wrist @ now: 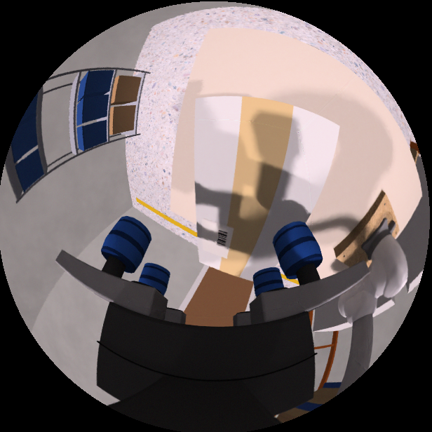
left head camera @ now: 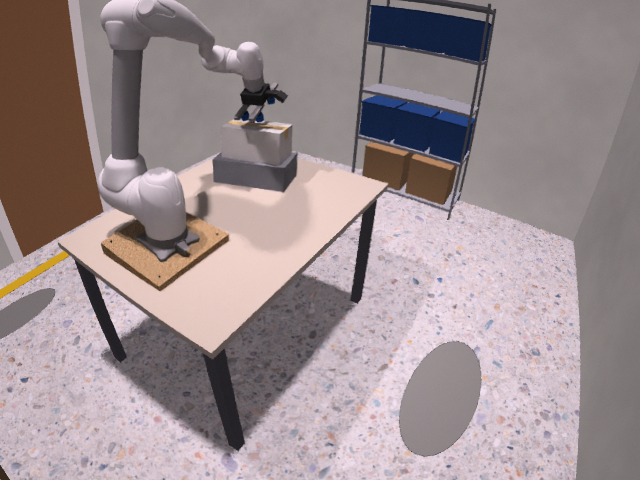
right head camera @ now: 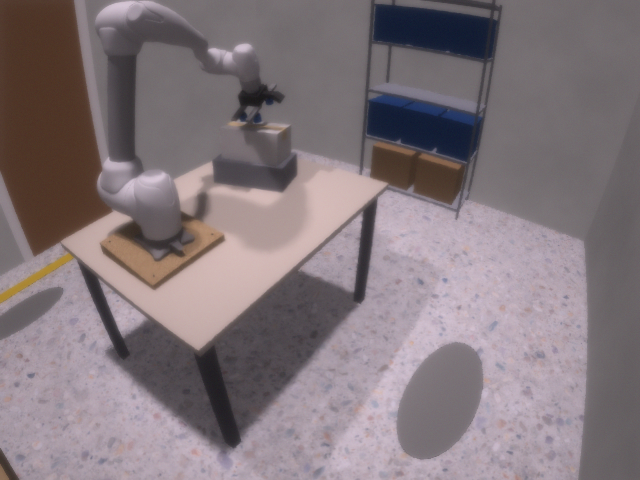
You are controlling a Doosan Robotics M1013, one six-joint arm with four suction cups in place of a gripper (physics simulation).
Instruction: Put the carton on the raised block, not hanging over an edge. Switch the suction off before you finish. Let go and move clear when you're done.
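Seen in the pictures: arm's base at its link origin: (left head camera: 167, 239) (right head camera: 163, 239).
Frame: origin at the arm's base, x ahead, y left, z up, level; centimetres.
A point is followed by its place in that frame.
Note:
The white carton (left head camera: 255, 145) {x 57.8, y 10.1, z 16.5 cm} (right head camera: 255, 147) {x 58.0, y 9.2, z 16.0 cm} (wrist: 217, 145), with a tan tape strip on top, sits upright on the grey raised block (left head camera: 250, 174) {x 55.1, y 10.8, z 2.9 cm} (right head camera: 250, 174) {x 55.3, y 10.3, z 3.2 cm}. Its visible lower edges lie inside the block's top edges; the far side is hidden. My suction gripper (left head camera: 253, 116) {x 65.7, y 15.8, z 30.7 cm} (right head camera: 250, 118) {x 65.7, y 15.8, z 30.7 cm} (wrist: 212, 261) is open, with its blue cups a little above the carton's top and apart from it. In the wrist view, the carton's top shows beyond the cups and the block is hidden behind it.
The block stands at the far end of the table (left head camera: 258, 258) {x 17.8, y -29.5, z -3.8 cm} (right head camera: 253, 258) {x 18.1, y -30.1, z -3.7 cm}. The arm's base is on a cork-coloured board (left head camera: 160, 276) {x -13.5, y -14.2, z -1.1 cm} (right head camera: 154, 273) {x -12.9, y -13.0, z -1.2 cm} at the near left. A shelf rack (left head camera: 358, 118) (right head camera: 366, 118) with blue bins and brown boxes stands behind the table.

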